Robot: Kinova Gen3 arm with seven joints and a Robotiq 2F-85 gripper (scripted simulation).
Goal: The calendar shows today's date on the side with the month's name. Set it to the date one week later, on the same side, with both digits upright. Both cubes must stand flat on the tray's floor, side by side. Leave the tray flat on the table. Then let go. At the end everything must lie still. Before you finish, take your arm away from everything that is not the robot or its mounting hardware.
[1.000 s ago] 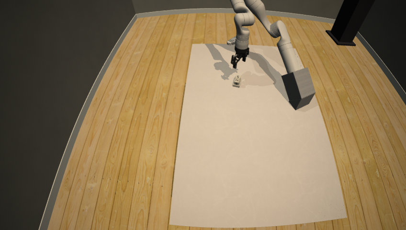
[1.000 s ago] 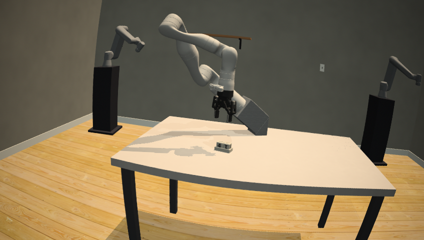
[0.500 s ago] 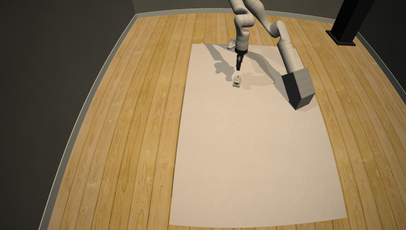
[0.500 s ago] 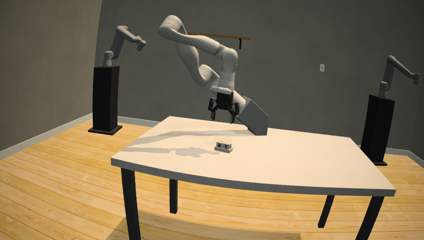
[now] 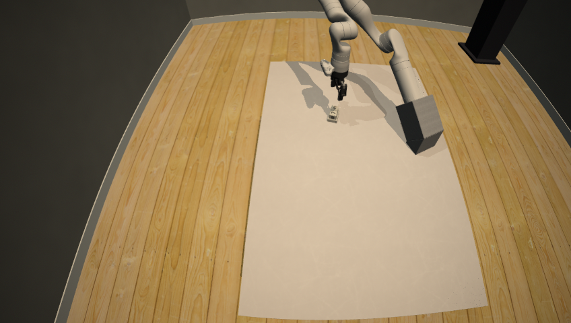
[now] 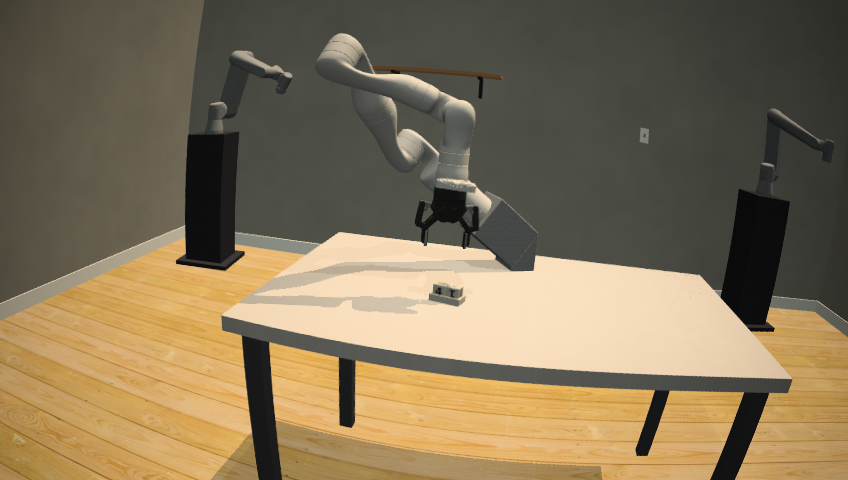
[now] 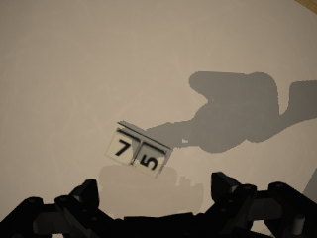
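Right now the white digit cube is 1 cm ahead of my hand, 3 cm to the left of it and 11 cm below it. Round my hand: white calendar tray (1 cm ahead, 2 cm to the left, 13 cm below).
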